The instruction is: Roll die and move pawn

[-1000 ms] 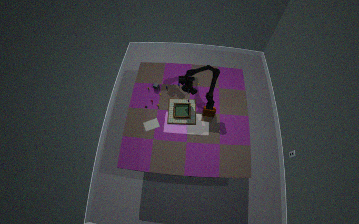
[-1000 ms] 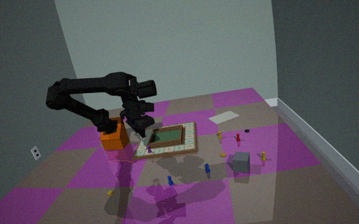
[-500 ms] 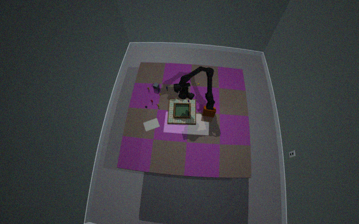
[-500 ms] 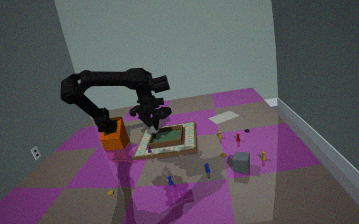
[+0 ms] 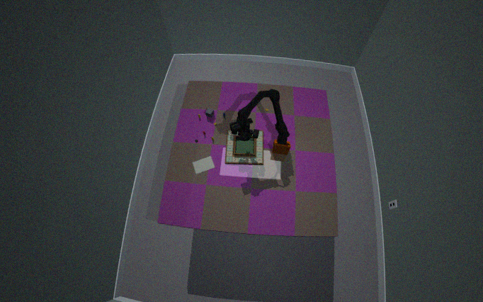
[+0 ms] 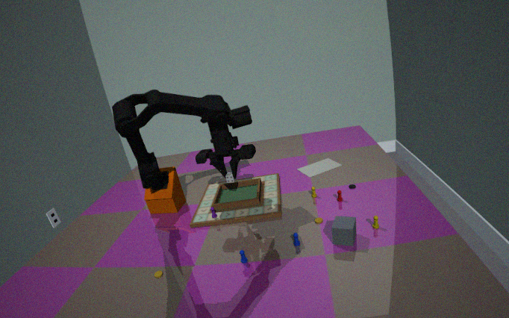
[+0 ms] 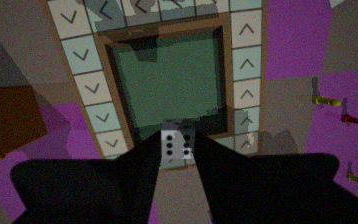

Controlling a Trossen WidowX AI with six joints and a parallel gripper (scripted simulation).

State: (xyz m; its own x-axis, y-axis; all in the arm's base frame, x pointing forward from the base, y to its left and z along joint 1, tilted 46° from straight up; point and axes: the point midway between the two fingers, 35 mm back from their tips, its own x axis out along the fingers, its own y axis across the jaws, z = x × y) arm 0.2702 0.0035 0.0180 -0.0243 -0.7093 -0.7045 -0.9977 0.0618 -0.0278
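The purple pawn lies 5 cm behind my gripper tip, 9 cm to the right of it and 7 cm below it. Also, from my gripper tip: red pawn (34 cm ahead, 4 cm to the right, 8 cm below); white die (right at my gripper tip); white card (28 cm ahead, 22 cm to the left, 10 cm below).
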